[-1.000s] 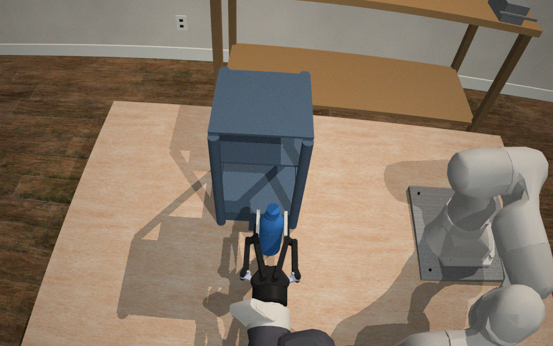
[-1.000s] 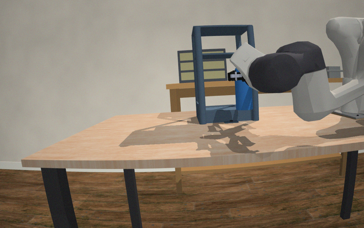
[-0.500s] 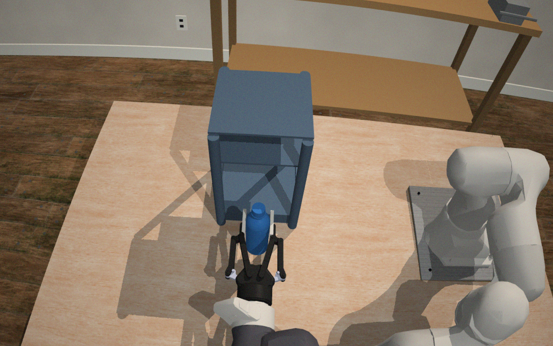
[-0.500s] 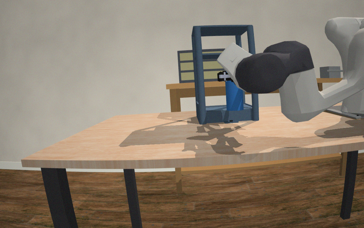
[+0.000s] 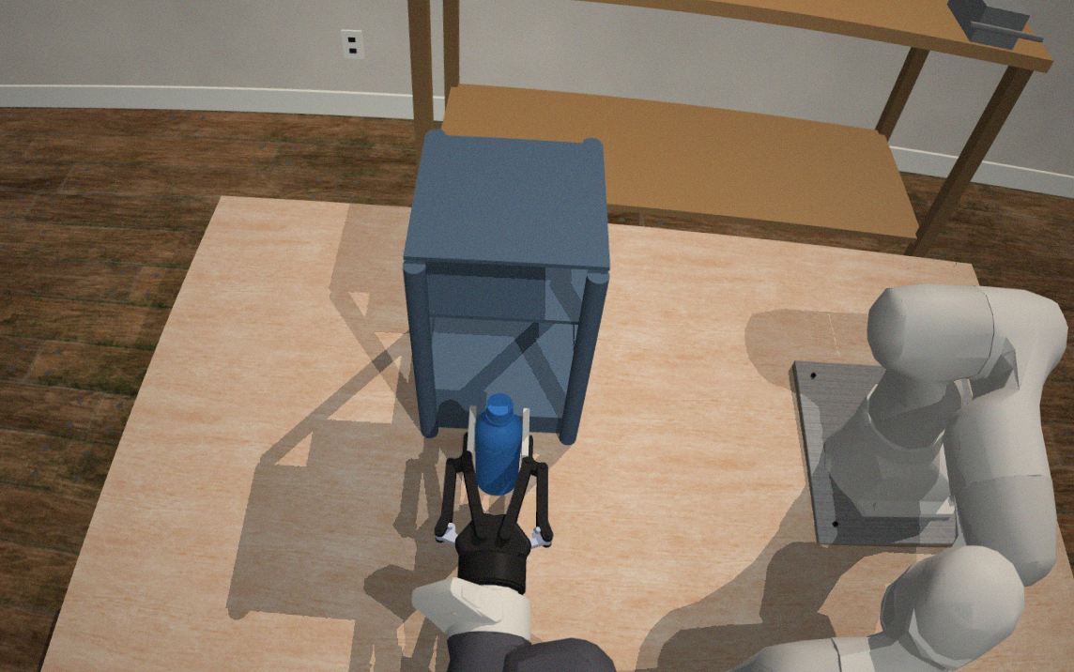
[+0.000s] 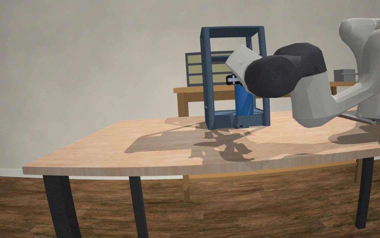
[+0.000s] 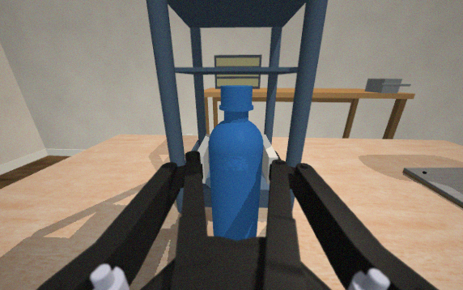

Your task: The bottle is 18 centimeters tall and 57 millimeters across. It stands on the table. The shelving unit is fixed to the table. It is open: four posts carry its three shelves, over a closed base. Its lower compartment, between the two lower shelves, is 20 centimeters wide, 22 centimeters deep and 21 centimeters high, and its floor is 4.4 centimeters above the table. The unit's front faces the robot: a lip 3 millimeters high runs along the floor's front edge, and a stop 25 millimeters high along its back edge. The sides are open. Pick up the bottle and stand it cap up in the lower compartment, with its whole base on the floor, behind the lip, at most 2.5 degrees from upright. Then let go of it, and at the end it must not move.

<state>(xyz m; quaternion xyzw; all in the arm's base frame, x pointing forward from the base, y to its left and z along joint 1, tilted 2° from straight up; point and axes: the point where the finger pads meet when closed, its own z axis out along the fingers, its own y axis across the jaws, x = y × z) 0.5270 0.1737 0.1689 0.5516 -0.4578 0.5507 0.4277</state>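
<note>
Right now the blue shelving unit is 4 cm ahead of my hand, 20 cm to the right of it and 2 cm above it. Round my hand: blue bottle (1 cm above).
</note>
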